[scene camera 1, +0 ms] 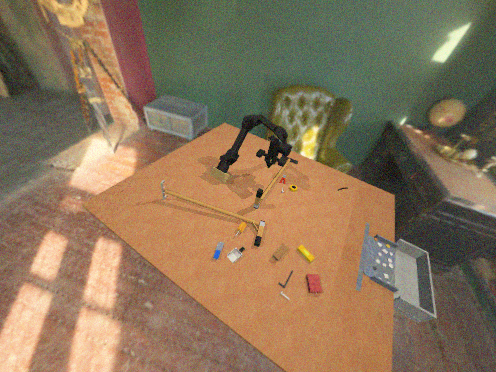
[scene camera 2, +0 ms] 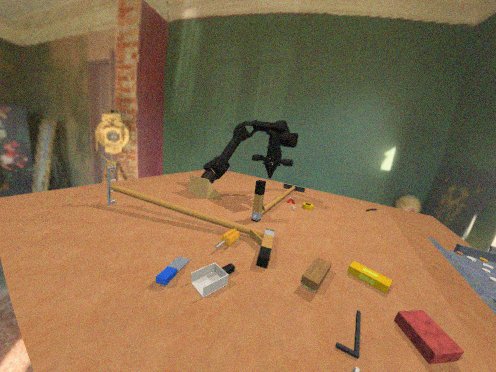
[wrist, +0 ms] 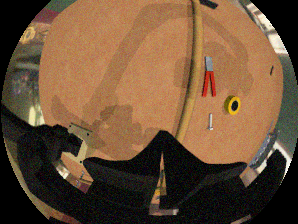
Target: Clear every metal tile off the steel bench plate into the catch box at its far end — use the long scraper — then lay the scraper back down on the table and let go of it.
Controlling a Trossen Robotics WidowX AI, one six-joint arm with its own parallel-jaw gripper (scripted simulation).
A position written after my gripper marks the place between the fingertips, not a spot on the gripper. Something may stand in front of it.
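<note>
In the wrist view you'd see my gripper [wrist: 162, 133]. My gripper is shut and holds nothing. Scene camera 2 has a scraper [scene camera 2: 265, 243] in it.
</note>
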